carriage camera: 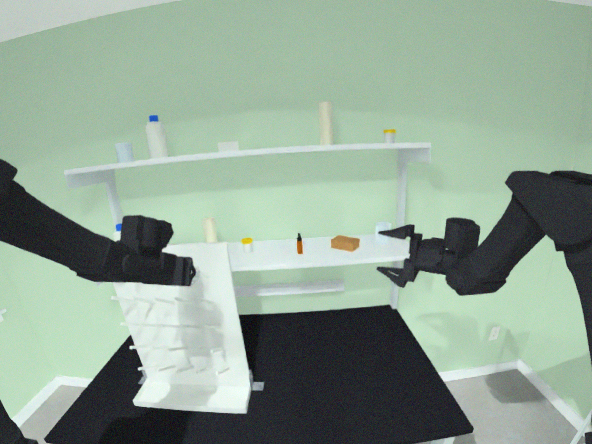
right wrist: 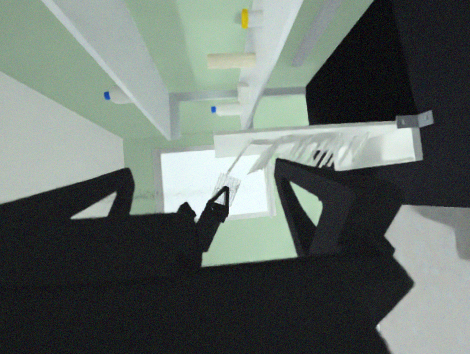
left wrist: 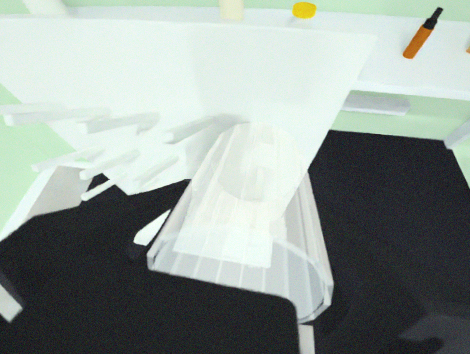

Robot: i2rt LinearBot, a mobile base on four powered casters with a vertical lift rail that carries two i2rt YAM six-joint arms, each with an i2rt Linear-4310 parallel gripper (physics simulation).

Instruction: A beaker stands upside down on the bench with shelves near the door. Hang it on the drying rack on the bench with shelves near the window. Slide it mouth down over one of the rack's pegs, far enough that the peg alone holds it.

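Places are measured from the left arm's base along level axes (x ahead, y left, z up), in millimetres.
Pixels of known places: left gripper, fingertip midpoint: (carriage camera: 182,272) (right wrist: 226,186) (left wrist: 249,197); right gripper, fingertip midpoint: (carriage camera: 377,250) (right wrist: 204,171).
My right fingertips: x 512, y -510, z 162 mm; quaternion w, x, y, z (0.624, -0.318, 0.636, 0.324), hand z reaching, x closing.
For each thing: its top centre in the pictures, then the offset to it from my right fingertips. "spot": a spot on its surface instead. Level surfaces: height alone.
- clear beaker at its top centre: (left wrist: 252,157) (right wrist: 208,191) dx -26, dy +512, dz +22 mm
- black bench top at its surface level: dz -642 mm
- lower shelf at its surface level: dz -185 mm
- yellow-capped jar at a spot on its surface: (carriage camera: 247,244) spot: dx +467, dy +453, dz -142 mm
- orange dropper bottle at a spot on its surface: (carriage camera: 299,245) spot: dx +434, dy +214, dz -144 mm
- brown block at a spot on its surface: (carriage camera: 345,243) spot: dx +449, dy +10, dz -150 mm
- tall cylinder at a spot on its surface: (carriage camera: 326,123) spot: dx +474, dy +77, dz +363 mm
The clear beaker (left wrist: 250,215) (right wrist: 229,183) is held level or slightly tilted at the upper part of the white drying rack (carriage camera: 227,300) (left wrist: 125,60) (right wrist: 380,145). In the right wrist view the tip of an upper peg meets the beaker's rack-side end; whether the peg is inside cannot be told. My left gripper (carriage camera: 192,272) (right wrist: 226,186) is shut on the beaker; in the carriage view the beaker is hidden or too faint to make out. My right gripper (carriage camera: 381,251) (right wrist: 204,171) is open and empty, well to the right of the rack.
The rack stands on the black bench top (carriage camera: 340,370). Behind it, a lower shelf (carriage camera: 280,259) holds a yellow-capped jar (carriage camera: 247,244), an orange dropper bottle (carriage camera: 299,245) and a brown block (carriage camera: 345,243). An upper shelf (carriage camera: 280,151) carries bottles and a tall cylinder (carriage camera: 326,123).
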